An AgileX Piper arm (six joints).
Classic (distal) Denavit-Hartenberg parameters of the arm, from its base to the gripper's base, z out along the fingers. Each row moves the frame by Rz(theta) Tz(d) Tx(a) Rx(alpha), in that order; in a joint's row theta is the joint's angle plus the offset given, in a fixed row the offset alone. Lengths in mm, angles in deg.
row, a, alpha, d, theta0
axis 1, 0, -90, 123, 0
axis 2, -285, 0, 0, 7.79
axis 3, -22, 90, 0, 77.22
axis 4, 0, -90, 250.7, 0
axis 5, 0, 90, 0, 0
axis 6, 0, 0, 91, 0
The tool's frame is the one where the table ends.
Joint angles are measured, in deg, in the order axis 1, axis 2, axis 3, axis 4, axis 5, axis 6. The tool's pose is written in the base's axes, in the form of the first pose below.
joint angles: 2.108, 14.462, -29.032, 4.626, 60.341, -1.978
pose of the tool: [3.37 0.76 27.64 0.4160 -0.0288 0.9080 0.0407]
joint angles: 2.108, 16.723, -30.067, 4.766, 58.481, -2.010
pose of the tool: [4.10 0.80 28.26 0.4211 -0.0278 0.9057 0.0417]
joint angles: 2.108, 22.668, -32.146, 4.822, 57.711, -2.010
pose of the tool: [5.75 0.86 28.93 0.3964 -0.0264 0.9167 0.0419]
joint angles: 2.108, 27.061, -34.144, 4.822, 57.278, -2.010
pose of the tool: [7.04 0.90 29.55 0.3807 -0.0257 0.9234 0.0417]
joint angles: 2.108, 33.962, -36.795, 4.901, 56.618, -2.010
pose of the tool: [9.24 0.99 30.05 0.3515 -0.0241 0.9349 0.0420]
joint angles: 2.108, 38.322, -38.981, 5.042, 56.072, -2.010
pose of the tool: [10.74 1.06 30.51 0.3382 -0.0230 0.9398 0.0429]
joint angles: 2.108, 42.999, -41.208, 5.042, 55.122, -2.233
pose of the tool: [12.47 1.12 30.84 0.3259 -0.0238 0.9442 0.0420]
